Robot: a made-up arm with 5 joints.
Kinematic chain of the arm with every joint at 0, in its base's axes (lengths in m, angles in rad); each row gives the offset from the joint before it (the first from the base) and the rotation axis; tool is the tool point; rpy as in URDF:
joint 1: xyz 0.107 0 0.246 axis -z
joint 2: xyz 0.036 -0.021 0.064 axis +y
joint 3: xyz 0.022 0 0.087 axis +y
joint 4: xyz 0.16 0 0.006 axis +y
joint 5: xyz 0.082 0.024 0 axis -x
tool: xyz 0 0 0 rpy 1.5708 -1.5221 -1.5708
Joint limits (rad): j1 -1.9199..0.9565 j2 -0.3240..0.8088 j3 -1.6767..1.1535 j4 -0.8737..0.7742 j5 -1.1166..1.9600
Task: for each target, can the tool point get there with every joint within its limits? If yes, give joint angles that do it. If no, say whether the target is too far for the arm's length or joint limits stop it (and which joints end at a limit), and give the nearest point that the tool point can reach.
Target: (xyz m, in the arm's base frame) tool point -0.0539 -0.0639 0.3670
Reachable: no: joint limits stop it (at a limit: joint 2, joint 3, joint 4) | nearest point -0.0065 -0.0451 0.5641 | short by 0.204 m
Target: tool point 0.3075 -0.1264 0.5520
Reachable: yes | joints 0.5753 -0.0947 -0.5406 -0.0765 0.5860
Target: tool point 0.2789 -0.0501 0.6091
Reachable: yes | joints 0.3006 0.2678 -1.3867 -0.0201 -0.4523
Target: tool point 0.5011 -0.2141 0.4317
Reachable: no: too far | nearest point 0.4145 -0.1671 0.4089 | short by 0.101 m
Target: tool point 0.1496 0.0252 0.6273
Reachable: yes | joints -0.4733 0.0161 -1.3773 -0.6839 0.4810
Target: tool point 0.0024 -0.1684 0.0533
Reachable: no: joint limits stop it (at a limit: joint 1, joint 2) | nearest point 0.1583 -0.0675 0.1138 | short by 0.195 m
